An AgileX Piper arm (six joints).
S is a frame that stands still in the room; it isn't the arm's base.
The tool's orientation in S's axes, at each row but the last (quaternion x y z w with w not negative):
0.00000 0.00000 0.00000 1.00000
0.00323 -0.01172 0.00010 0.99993
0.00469 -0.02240 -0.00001 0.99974
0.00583 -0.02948 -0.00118 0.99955
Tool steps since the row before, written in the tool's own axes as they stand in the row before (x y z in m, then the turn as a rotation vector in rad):
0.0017 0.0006 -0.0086 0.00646 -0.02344 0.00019
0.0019 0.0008 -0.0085 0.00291 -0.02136 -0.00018
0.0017 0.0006 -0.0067 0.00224 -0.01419 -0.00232
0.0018 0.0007 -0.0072 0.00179 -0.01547 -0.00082
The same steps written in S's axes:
0.0017 0.0006 -0.0086 0.00646 -0.02344 0.00019
0.0021 0.0009 -0.0084 0.00292 -0.02136 -0.00025
0.0020 0.0007 -0.0066 0.00234 -0.01417 -0.00235
0.0022 0.0008 -0.0071 0.00180 -0.01546 -0.00089

